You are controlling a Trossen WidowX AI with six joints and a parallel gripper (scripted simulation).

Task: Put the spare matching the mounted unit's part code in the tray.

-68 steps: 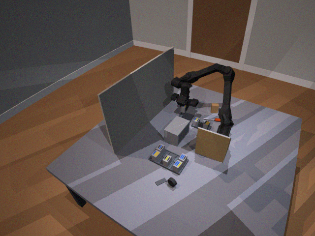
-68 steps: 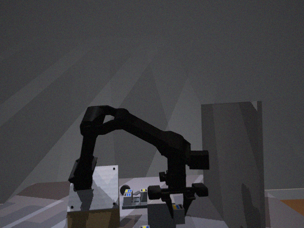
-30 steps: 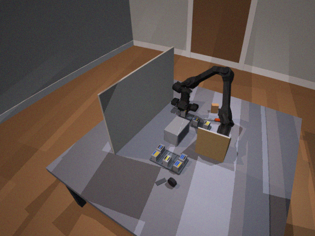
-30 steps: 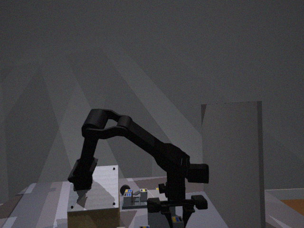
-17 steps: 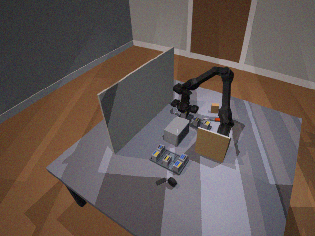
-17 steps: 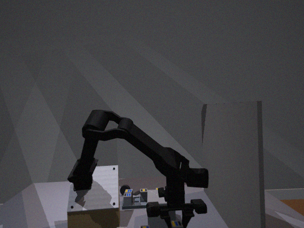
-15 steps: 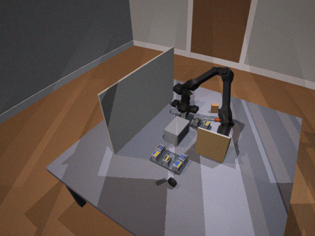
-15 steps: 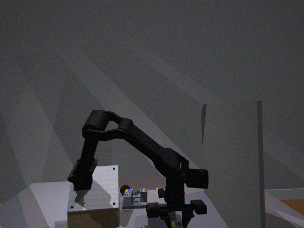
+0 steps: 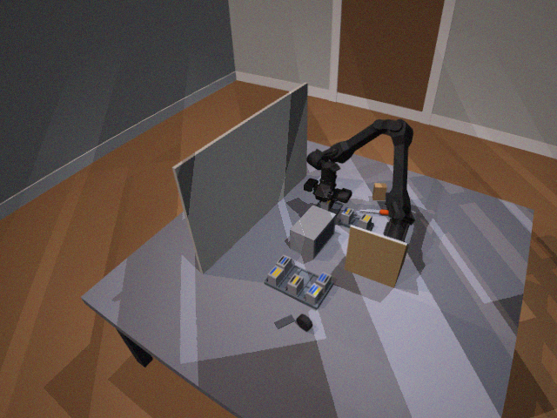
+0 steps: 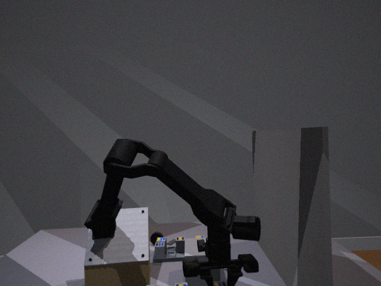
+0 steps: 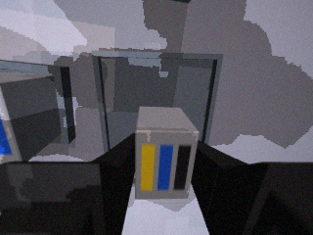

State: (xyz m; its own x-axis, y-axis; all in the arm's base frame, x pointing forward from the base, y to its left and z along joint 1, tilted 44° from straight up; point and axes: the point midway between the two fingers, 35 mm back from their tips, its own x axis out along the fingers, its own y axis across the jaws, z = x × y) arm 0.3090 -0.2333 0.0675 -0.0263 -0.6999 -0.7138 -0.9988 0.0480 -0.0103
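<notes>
Now: the flat dark tray 20 mm below my gripper tip. Also, from my gripper tip: tall grey panel 230 mm ahead, 200 mm above, 150 mm to the left; mounted unit 190 mm to the left, 30 mm above, 20 mm behind; small brown box 170 mm to the right, 170 mm behind, 10 mm above.
</notes>
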